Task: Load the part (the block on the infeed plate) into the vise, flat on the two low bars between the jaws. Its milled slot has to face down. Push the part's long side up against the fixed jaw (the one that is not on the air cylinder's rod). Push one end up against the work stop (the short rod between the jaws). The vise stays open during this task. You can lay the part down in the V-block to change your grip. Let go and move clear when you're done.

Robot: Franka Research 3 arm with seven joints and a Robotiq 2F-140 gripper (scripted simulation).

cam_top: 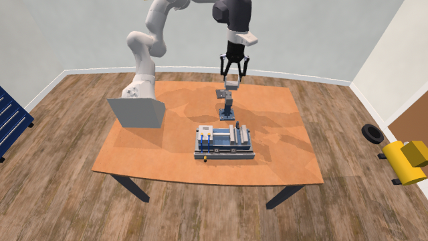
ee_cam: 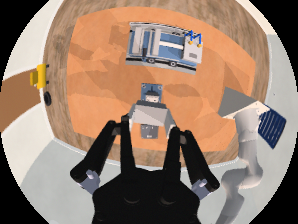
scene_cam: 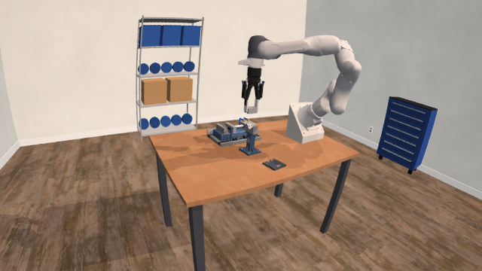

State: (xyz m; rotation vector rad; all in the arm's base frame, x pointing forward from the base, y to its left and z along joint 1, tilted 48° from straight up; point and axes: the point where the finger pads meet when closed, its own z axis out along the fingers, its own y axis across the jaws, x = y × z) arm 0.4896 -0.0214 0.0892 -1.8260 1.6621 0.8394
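My hand is 190 mm above the fixed jaw, 180 mm to the left of it and 80 mm short of it. The rest, counted from my hand: part 30 mm below; then air cylinder 200 mm to the right, 190 mm below, 110 mm behind; then vise 220 mm below, 190 mm to the right, 20 mm behind.
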